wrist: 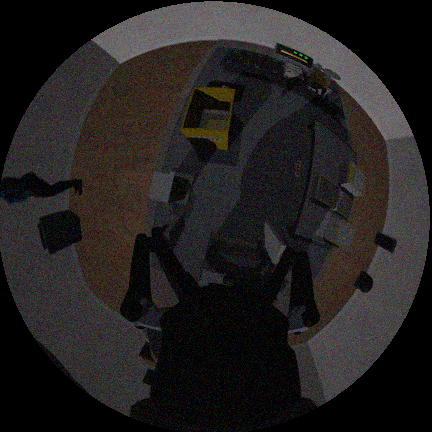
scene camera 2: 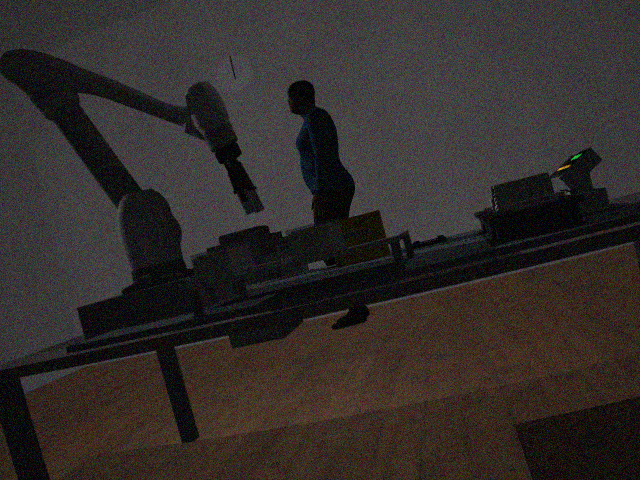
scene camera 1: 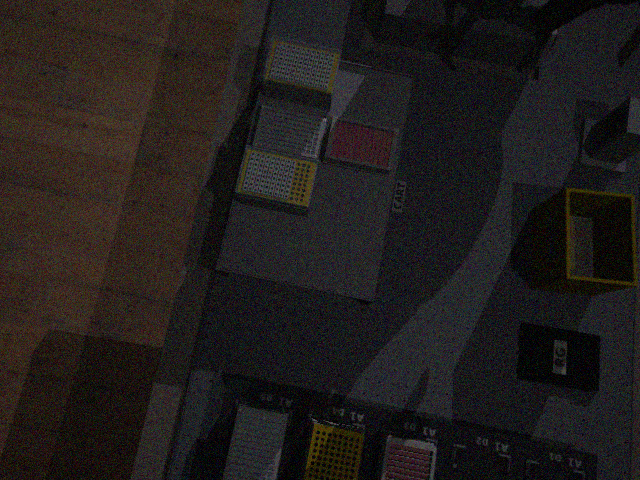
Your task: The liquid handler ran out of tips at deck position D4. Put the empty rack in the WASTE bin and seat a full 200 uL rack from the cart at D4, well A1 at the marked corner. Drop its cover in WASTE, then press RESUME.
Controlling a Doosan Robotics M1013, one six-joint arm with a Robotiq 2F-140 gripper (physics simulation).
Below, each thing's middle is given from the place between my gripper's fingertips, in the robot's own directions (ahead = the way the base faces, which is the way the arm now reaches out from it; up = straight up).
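Position of my gripper relative to the cart tray (scene camera 1: pixel 336 249): 160 mm above, 170 mm short of it, 410 mm to the left of it. Black box marked RG (scene camera 1: pixel 547 355), counted from my hand: a fair way below, far ahead, a little to the left. Going by their middles, the cart tray is the nearest to my gripper of the things named here.
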